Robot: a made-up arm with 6 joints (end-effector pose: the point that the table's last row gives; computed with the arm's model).
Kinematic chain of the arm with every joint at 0, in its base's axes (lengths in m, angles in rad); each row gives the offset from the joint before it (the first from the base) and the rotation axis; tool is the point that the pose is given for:
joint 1: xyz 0 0 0.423 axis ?
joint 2: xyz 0 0 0 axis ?
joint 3: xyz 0 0 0.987 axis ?
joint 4: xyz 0 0 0 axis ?
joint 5: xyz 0.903 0 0 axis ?
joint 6: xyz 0 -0.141 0 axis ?
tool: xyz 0 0 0
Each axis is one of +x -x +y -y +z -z.
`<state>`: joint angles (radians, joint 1 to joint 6).
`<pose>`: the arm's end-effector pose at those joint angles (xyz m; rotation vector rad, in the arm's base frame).
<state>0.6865 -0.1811 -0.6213 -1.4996 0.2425 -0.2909</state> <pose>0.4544 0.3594 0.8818 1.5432 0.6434 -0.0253</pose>
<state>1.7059 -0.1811 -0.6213 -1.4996 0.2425 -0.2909</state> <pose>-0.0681 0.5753 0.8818 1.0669 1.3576 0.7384</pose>
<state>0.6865 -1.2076 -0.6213 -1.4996 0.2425 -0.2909</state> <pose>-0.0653 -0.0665 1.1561 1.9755 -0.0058 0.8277</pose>
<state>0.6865 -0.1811 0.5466 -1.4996 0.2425 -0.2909</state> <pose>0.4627 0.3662 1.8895 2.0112 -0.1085 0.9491</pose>
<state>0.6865 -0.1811 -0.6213 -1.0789 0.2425 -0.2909</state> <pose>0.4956 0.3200 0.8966 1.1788 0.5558 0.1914</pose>
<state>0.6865 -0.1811 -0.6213 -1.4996 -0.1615 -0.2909</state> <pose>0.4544 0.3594 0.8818 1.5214 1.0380 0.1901</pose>
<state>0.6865 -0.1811 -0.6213 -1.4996 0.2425 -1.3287</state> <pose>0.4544 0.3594 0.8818 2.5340 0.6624 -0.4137</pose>
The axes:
joint 1: +z
joint 2: +y
joint 3: -y
joint 4: -x
joint 5: -y
joint 6: -x

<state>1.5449 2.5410 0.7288 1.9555 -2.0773 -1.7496</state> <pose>-0.0408 0.4700 -1.2993 -1.4868 -0.6686 0.0282</pose>
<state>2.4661 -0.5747 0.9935 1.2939 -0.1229 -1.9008</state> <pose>0.5468 -0.3887 2.1548 2.1726 0.0509 2.0837</pose>
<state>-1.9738 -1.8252 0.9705 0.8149 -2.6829 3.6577</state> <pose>0.6325 1.7301 0.3842 -1.2245 2.7513 -0.3177</pose>
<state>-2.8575 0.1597 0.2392 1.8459 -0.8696 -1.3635</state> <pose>-0.9936 -0.3300 1.6044 0.2045 -0.5062 2.4717</pose>
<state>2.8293 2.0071 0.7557 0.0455 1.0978 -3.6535</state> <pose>-1.0836 0.4979 -0.8494 0.4577 2.9248 -0.7757</pose>
